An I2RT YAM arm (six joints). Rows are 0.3 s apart.
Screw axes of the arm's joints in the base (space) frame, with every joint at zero. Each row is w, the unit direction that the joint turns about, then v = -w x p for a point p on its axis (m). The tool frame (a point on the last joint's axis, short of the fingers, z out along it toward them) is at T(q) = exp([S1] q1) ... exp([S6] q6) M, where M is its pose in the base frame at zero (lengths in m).
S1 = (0, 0, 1, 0.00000, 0.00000, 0.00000)
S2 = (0, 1, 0, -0.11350, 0.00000, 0.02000)
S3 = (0, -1, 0, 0.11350, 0.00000, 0.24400)
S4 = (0, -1, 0, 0.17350, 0.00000, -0.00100)
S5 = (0, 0, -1, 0.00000, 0.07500, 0.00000)
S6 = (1, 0, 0, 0.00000, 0.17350, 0.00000)
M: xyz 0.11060 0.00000 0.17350 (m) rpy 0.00 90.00 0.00 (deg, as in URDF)
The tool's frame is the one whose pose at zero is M.
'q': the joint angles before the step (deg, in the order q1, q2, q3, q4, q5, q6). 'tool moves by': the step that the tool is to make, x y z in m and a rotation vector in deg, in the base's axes. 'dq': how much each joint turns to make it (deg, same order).
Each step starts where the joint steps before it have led.
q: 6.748 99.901 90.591 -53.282 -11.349 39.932
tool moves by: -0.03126 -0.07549 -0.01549 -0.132 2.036 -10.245
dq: -12.413 -6.615 -10.488 1.422 -0.855 -2.037
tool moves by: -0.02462 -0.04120 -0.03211 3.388 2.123 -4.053
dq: -8.404 -2.347 -9.312 3.564 -4.450 -2.911
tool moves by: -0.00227 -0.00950 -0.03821 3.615 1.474 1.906
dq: -2.241 2.791 -5.620 5.070 -4.329 -3.004
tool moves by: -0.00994 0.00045 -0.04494 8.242 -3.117 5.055
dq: -1.530 2.200 -8.993 9.972 -10.379 -4.021
